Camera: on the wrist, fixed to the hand. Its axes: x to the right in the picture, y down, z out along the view.
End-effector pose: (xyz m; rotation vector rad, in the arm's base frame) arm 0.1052 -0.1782 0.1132 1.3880 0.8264 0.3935
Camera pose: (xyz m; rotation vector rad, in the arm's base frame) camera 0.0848 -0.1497 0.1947 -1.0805 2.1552 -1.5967
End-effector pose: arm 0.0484 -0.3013 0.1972 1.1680 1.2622 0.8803
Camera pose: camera 0.0182 -0.2937 0.2803 -1.5439 1.6269 -1.2290
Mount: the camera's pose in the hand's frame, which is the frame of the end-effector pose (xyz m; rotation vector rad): -0.0168 0.0789 -0.0370 0.0116 0.5530 -3.0293
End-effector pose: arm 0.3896 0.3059 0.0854 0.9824 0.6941 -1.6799
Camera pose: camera 0.4772 0.3200 0.0827 0.3172 -1.1031 1.0000
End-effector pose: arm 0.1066 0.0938 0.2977 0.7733 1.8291 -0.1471
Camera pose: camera 0.1253 0.1647 0.3477 2.0716 -1.2459 1.3571
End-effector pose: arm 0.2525 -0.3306 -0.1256 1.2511 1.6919 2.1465
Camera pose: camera 0.2678 -0.3960 -0.0676 -1.5458 1.0214 0.0647
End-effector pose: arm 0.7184 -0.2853 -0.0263 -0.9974 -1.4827 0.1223
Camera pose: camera 0.7864 -0.2648 -0.0795 1.7278 -0.9420 -1.9357
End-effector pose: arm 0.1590 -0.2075 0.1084 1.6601 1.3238 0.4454
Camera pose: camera 0.1696 -0.2050 0.1965 -1.6030 2.2745 -0.9918
